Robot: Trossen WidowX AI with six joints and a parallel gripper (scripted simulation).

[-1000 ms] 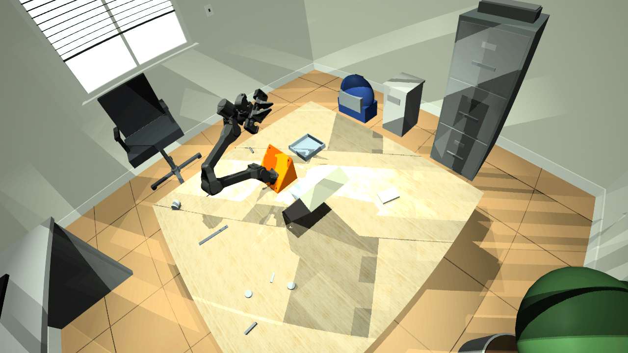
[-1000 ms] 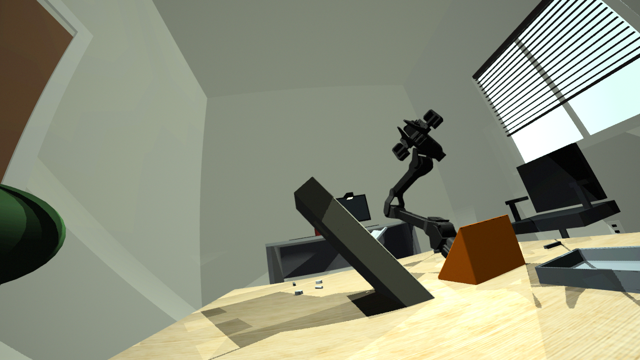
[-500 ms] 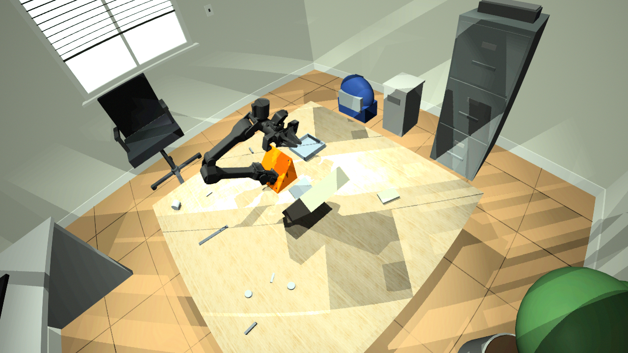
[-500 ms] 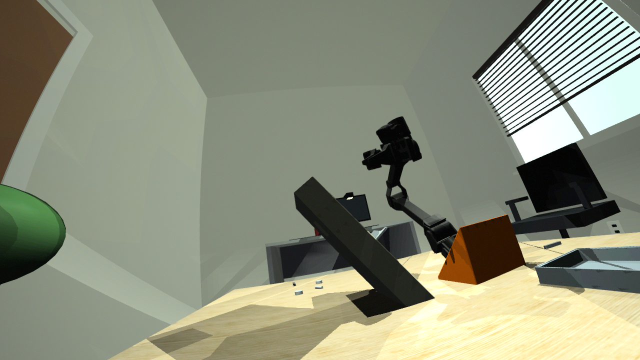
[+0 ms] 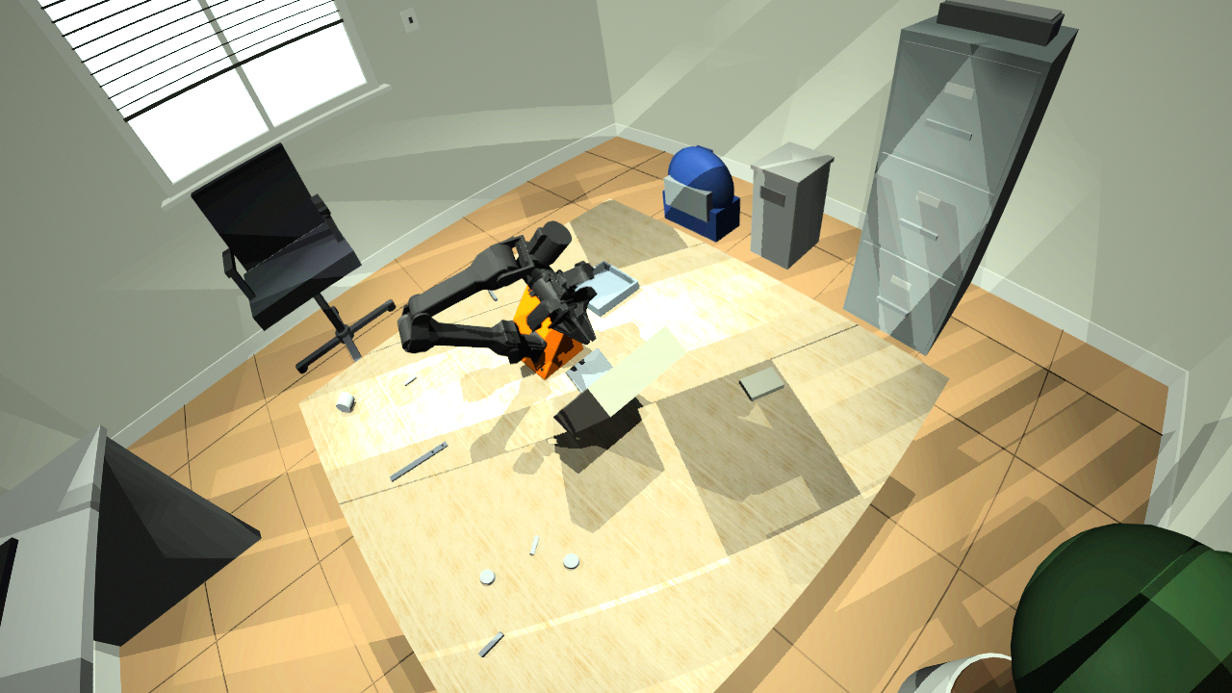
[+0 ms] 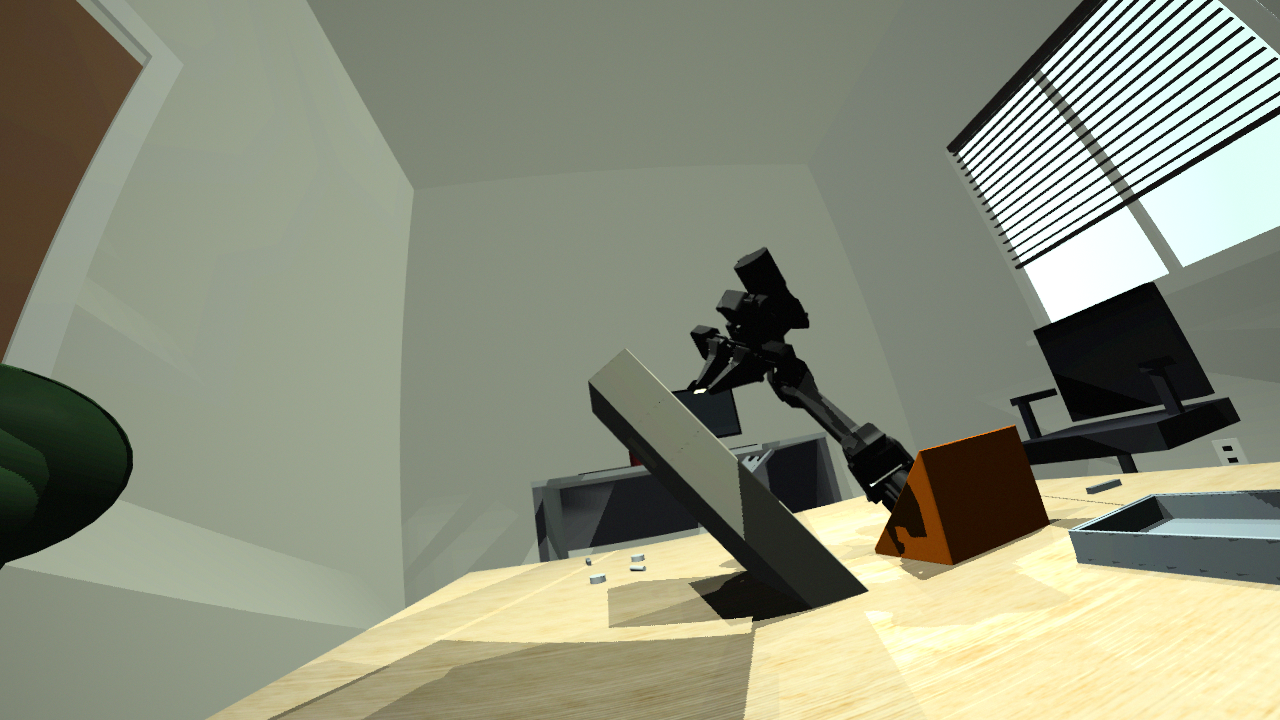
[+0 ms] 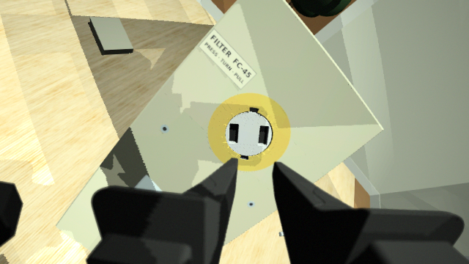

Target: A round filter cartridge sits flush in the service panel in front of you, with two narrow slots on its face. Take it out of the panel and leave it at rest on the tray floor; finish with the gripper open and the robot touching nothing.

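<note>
Now: gripper tip 60 mm short of the round filter cartridge and 50 mm above it. Also, from my gripper tip: flat white block (180 mm ahead, 320 mm to the left, 270 mm below); pale service panel (20 mm ahead, 120 mm below); grey-blue tray (370 mm behind, 270 mm to the left, 270 mm below).
</note>
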